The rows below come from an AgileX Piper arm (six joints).
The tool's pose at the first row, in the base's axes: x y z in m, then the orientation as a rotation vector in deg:
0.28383, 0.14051, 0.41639, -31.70, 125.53, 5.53
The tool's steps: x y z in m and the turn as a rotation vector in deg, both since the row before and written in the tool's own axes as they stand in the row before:
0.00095, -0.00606, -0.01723, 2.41, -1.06, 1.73
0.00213, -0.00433, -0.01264, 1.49, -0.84, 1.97
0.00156, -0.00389, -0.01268, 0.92, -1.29, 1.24
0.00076, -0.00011, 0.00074, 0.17, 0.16, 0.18
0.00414, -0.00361, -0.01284, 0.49, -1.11, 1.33
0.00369, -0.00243, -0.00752, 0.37, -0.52, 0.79
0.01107, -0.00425, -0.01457, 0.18, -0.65, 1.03
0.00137, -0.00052, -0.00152, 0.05, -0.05, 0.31
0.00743, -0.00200, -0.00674, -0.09, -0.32, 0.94
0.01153, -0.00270, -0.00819, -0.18, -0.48, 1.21
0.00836, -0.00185, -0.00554, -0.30, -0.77, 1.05
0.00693, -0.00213, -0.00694, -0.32, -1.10, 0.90
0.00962, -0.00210, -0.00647, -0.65, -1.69, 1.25
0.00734, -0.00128, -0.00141, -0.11, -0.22, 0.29
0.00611, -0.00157, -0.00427, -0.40, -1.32, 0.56
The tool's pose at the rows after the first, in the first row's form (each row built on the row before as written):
0.27330, 0.13031, 0.42733, -28.30, 124.83, 4.08
0.26421, 0.12281, 0.43398, -25.21, 124.41, 3.72
0.25487, 0.11613, 0.44080, -23.20, 123.37, 3.67
0.25509, 0.11597, 0.43977, -22.93, 123.56, 3.56
0.24386, 0.10901, 0.44429, -21.10, 122.72, 3.99
0.23660, 0.10441, 0.44574, -19.99, 122.35, 4.13
0.22024, 0.09521, 0.44508, -18.72, 121.89, 4.63
0.21843, 0.09415, 0.44481, -18.36, 121.89, 4.76
0.20962, 0.08953, 0.44243, -17.38, 121.74, 5.45
0.19766, 0.08334, 0.43735, -16.15, 121.47, 6.41
0.18926, 0.07918, 0.43333, -15.13, 120.87, 7.43
0.18051, 0.07480, 0.43110, -14.25, 119.91, 8.42
0.17084, 0.07030, 0.42610, -13.14, 118.40, 10.01
0.16646, 0.06809, 0.42032, -12.88, 118.22, 10.32
0.16031, 0.06511, 0.41696, -12.38, 116.97, 11.18

